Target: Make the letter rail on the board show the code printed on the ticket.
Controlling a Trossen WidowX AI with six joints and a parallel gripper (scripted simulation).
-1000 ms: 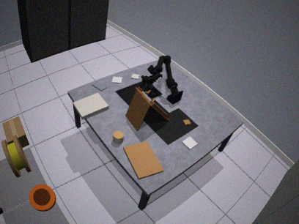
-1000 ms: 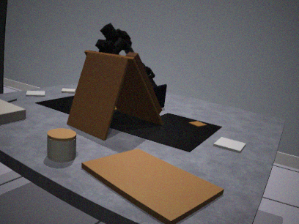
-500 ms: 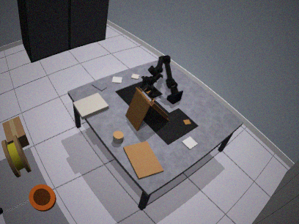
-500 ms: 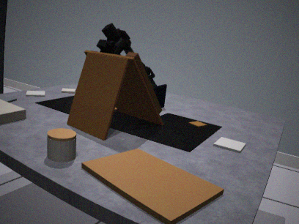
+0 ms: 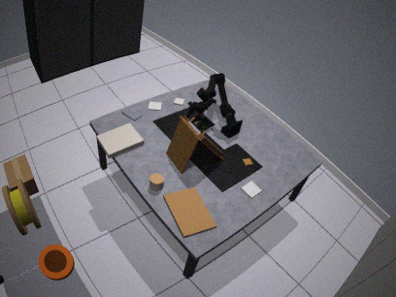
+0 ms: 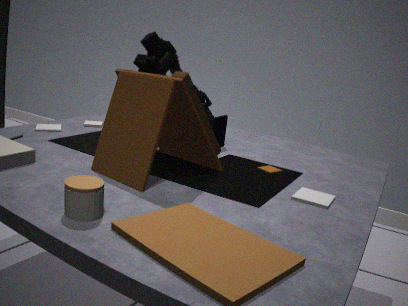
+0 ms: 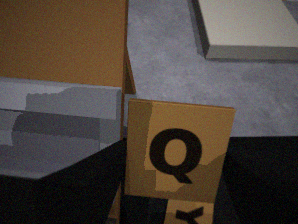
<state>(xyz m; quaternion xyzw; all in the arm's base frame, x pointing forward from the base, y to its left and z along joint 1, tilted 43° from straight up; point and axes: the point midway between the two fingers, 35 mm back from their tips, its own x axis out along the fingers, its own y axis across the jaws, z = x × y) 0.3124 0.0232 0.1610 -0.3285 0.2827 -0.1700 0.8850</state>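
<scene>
Right now the white ticket is 150 mm to the left of my gripper tip, 80 mm below it and 40 mm behind it. Round my gripper tip: lidded jar: 390 mm ahead, 230 mm to the left, 140 mm below; then cream card: 390 mm to the right, 230 mm behind, 170 mm below; then black mat: 180 mm below, 140 mm behind, 100 mm to the left.
</scene>
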